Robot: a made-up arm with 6 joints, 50 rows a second.
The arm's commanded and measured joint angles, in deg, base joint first. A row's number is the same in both.
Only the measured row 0 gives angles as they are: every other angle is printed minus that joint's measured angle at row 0.
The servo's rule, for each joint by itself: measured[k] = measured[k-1] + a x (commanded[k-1-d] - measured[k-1]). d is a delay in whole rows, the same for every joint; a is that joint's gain. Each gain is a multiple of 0.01, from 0.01 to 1. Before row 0 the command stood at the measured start. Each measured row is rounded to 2 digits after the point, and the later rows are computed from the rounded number. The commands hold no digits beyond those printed.
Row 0, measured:
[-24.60 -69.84 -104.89 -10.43 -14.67 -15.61]
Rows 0 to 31, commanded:
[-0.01 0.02 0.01 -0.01 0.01 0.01]
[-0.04 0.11 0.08 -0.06 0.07 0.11]
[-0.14 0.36 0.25 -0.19 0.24 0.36]
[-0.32 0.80 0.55 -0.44 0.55 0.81]
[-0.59 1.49 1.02 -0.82 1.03 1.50]
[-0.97 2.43 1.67 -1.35 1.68 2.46]
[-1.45 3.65 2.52 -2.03 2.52 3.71]
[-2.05 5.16 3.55 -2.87 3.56 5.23]
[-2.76 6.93 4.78 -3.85 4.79 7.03]
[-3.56 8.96 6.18 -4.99 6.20 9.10]
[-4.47 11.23 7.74 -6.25 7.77 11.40]
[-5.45 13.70 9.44 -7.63 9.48 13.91]
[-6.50 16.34 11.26 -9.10 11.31 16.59]
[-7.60 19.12 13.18 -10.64 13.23 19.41]
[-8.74 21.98 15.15 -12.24 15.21 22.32]
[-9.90 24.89 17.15 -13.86 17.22 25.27]
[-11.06 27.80 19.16 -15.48 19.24 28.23]
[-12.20 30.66 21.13 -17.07 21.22 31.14]
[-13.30 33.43 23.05 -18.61 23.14 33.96]
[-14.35 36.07 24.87 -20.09 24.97 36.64]
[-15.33 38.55 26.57 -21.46 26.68 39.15]
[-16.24 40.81 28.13 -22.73 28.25 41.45]
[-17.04 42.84 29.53 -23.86 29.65 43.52]
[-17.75 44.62 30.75 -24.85 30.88 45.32]
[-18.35 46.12 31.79 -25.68 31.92 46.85]
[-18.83 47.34 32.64 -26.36 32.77 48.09]
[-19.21 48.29 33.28 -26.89 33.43 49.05]
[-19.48 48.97 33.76 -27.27 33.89 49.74]
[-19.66 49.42 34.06 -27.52 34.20 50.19]
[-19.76 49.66 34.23 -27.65 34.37 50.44]
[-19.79 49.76 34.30 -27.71 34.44 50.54]
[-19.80 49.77 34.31 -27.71 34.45 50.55]
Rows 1 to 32, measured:
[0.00 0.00 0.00 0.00 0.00 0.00]
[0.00 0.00 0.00 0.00 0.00 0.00]
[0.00 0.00 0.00 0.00 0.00 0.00]
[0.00 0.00 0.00 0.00 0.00 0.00]
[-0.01 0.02 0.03 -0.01 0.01 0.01]
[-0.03 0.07 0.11 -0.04 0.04 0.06]
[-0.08 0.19 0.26 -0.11 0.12 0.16]
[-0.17 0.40 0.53 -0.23 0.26 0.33]
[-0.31 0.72 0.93 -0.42 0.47 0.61]
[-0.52 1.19 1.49 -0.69 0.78 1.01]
[-0.80 1.83 2.21 -1.06 1.20 1.56]
[-1.15 2.65 3.11 -1.53 1.74 2.27]
[-1.58 3.66 4.18 -2.12 2.41 3.16]
[-2.10 4.87 5.43 -2.82 3.21 4.23]
[-2.70 6.28 6.83 -3.64 4.15 5.49]
[-3.38 7.89 8.38 -4.57 5.22 6.93]
[-4.14 9.69 10.06 -5.60 6.42 8.55]
[-4.97 11.66 11.84 -6.73 7.74 10.34]
[-5.86 13.78 13.70 -7.94 9.16 12.28]
[-6.80 16.02 15.61 -9.22 10.67 14.35]
[-7.77 18.36 17.54 -10.55 12.25 16.53]
[-8.77 20.77 19.47 -11.92 13.88 18.80]
[-9.77 23.22 21.36 -13.31 15.54 21.12]
[-10.77 25.67 23.18 -14.70 17.21 23.46]
[-11.75 28.09 24.91 -16.07 18.87 25.80]
[-12.70 30.45 26.53 -17.39 20.49 28.10]
[-13.61 32.72 28.01 -18.66 22.05 30.34]
[-14.46 34.86 29.33 -19.85 23.53 32.49]
[-15.25 36.86 30.49 -20.96 24.92 34.52]
[-15.96 38.69 31.47 -21.97 26.20 36.41]
[-16.59 40.33 32.27 -22.87 27.35 38.14]
[-17.14 41.78 32.90 -23.66 28.38 39.71]
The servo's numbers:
d 3
a 0.18 0.16 0.35 0.17 0.15 0.13

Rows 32 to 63, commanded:
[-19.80 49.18 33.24 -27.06 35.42 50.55]
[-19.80 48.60 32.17 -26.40 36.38 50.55]
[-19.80 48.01 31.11 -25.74 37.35 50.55]
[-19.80 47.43 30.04 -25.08 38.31 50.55]
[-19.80 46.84 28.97 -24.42 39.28 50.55]
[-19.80 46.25 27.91 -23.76 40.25 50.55]
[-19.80 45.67 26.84 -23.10 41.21 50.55]
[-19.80 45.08 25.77 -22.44 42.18 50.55]
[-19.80 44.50 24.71 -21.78 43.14 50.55]
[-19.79 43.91 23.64 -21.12 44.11 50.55]
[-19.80 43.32 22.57 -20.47 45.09 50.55]
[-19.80 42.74 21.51 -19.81 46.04 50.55]
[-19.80 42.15 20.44 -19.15 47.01 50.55]
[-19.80 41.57 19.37 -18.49 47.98 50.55]
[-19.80 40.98 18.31 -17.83 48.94 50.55]
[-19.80 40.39 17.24 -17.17 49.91 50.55]
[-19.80 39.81 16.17 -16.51 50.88 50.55]
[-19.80 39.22 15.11 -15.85 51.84 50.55]
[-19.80 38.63 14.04 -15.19 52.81 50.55]
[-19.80 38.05 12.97 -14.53 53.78 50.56]
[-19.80 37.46 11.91 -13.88 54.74 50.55]
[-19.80 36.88 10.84 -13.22 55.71 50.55]
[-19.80 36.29 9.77 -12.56 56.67 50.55]
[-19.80 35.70 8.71 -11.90 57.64 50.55]
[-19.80 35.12 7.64 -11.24 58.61 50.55]
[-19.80 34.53 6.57 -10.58 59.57 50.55]
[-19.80 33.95 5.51 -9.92 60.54 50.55]
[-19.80 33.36 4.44 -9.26 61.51 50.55]
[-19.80 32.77 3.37 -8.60 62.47 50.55]
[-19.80 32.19 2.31 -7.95 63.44 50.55]
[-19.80 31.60 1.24 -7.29 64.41 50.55]
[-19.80 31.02 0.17 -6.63 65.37 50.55]
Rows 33 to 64, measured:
[-17.61 43.04 33.37 -24.34 29.28 41.10]
[-18.00 44.12 33.70 -24.91 30.05 42.33]
[-18.32 45.02 33.91 -25.39 30.71 43.40]
[-18.59 45.69 33.68 -25.67 31.42 44.33]
[-18.81 46.16 33.15 -25.79 32.16 45.14]
[-18.99 46.46 32.44 -25.78 32.94 45.84]
[-19.14 46.62 31.60 -25.66 33.75 46.45]
[-19.26 46.66 30.68 -25.45 34.58 46.98]
[-19.36 46.59 29.71 -25.16 35.43 47.44]
[-19.44 46.44 28.71 -24.81 36.30 47.84]
[-19.50 46.22 27.68 -24.41 37.18 48.19]
[-19.55 45.94 26.64 -23.96 38.07 48.50]
[-19.59 45.62 25.59 -23.48 38.98 48.77]
[-19.63 45.25 24.53 -22.97 39.90 49.00]
[-19.66 44.85 23.47 -22.43 40.82 49.20]
[-19.69 44.42 22.41 -21.87 41.75 49.38]
[-19.71 43.96 21.35 -21.30 42.68 49.53]
[-19.73 43.48 20.29 -20.71 43.62 49.66]
[-19.74 42.99 19.22 -20.11 44.56 49.78]
[-19.75 42.48 18.15 -19.50 45.51 49.88]
[-19.76 41.96 17.09 -18.88 46.46 49.97]
[-19.77 41.43 16.02 -18.25 47.41 50.05]
[-19.78 40.89 14.95 -17.62 48.37 50.12]
[-19.78 40.34 13.89 -16.98 49.33 50.18]
[-19.78 39.79 12.82 -16.34 50.29 50.23]
[-19.78 39.23 11.75 -15.70 51.25 50.27]
[-19.78 38.67 10.69 -15.05 52.21 50.31]
[-19.78 38.10 9.62 -14.40 53.17 50.34]
[-19.78 37.53 8.55 -13.75 54.13 50.37]
[-19.78 36.96 7.49 -13.10 55.09 50.39]
[-19.78 36.38 6.42 -12.45 56.05 50.41]
[-19.78 35.80 5.35 -11.80 57.01 50.43]

